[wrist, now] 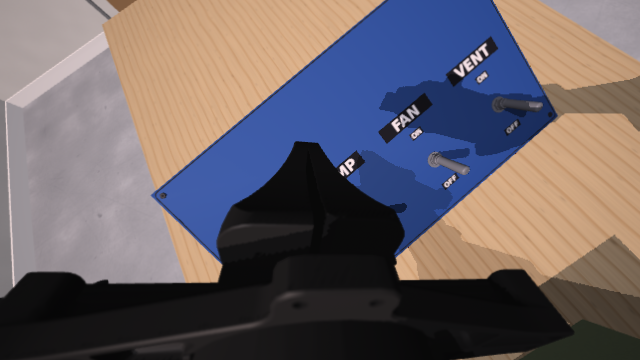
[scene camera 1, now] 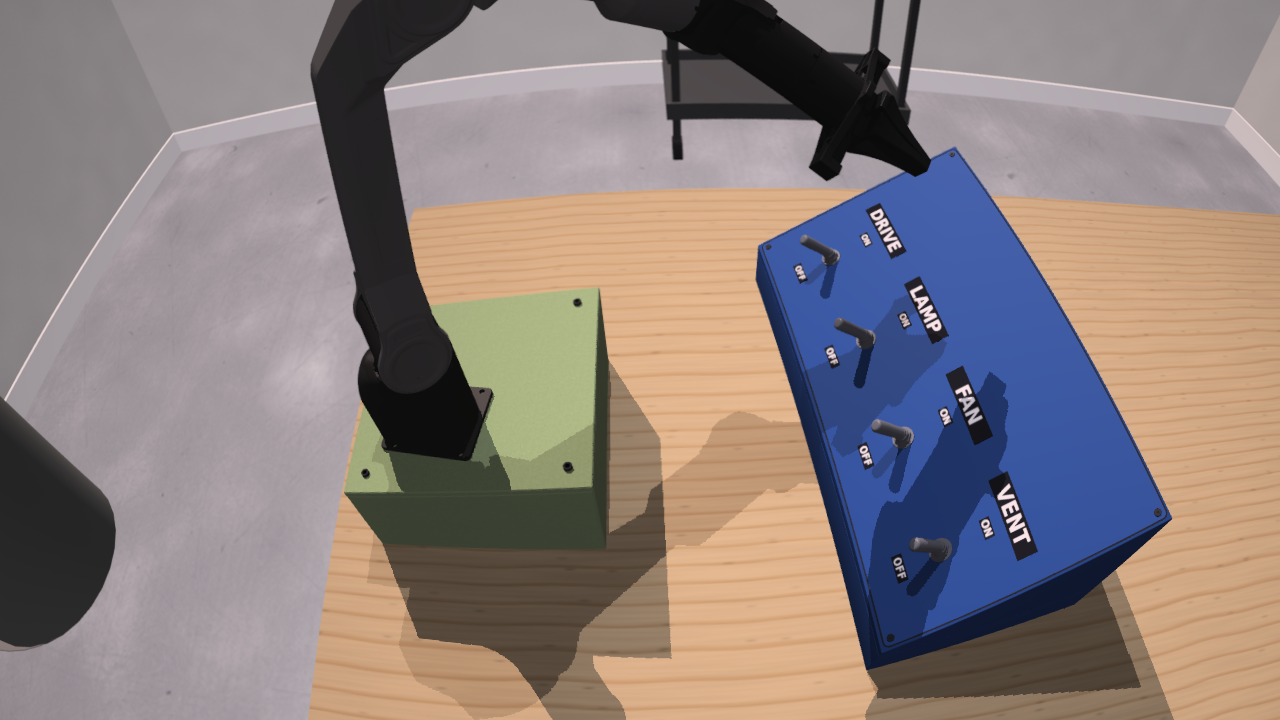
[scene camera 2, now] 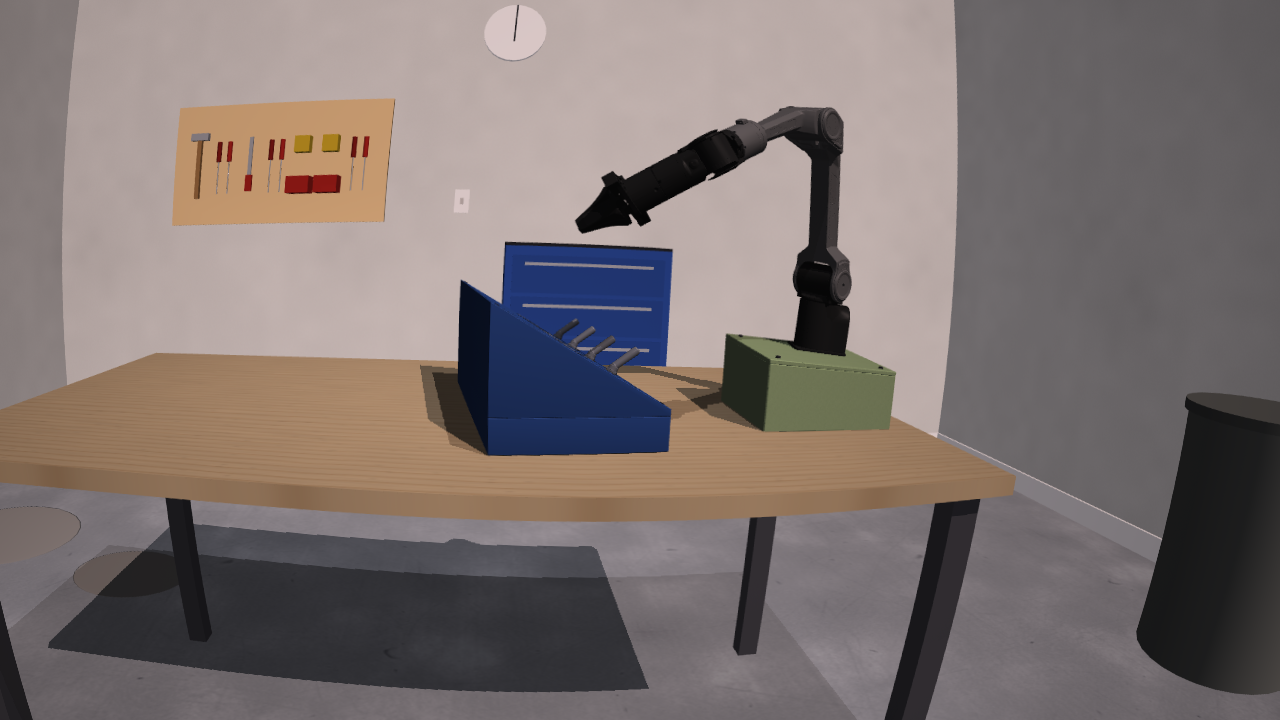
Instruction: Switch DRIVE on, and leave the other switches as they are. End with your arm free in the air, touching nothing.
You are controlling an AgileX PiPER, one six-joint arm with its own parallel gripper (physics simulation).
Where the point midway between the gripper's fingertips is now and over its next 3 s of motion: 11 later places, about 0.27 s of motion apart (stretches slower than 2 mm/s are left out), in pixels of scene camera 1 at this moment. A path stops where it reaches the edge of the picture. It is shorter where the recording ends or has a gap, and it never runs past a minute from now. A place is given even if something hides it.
My gripper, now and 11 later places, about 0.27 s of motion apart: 923, 168; 806, 202; 807, 200; 788, 231; 788, 229; 784, 214; 788, 214; 817, 206; 840, 201; 854, 196; 869, 192; 843, 188
